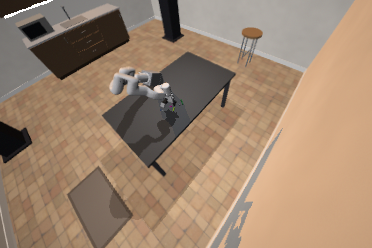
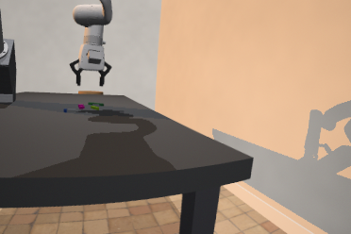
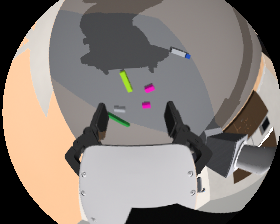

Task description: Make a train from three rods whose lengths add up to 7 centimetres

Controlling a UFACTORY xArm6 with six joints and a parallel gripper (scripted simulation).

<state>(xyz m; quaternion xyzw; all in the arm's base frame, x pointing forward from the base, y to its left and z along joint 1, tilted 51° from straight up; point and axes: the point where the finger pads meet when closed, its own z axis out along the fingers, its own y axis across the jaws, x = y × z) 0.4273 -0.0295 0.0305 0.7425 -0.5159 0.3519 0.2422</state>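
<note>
Right now the pale grey piece is 3 cm ahead of my hand, 9 cm to the left of it and 10 cm below it. Round my hand: blue rod 9 cm behind, 9 cm to the right, 10 cm below; lime rod 2 cm ahead, 1 cm to the left, 10 cm below; magenta rod 3 cm behind, 1 cm to the left, 10 cm below.
</note>
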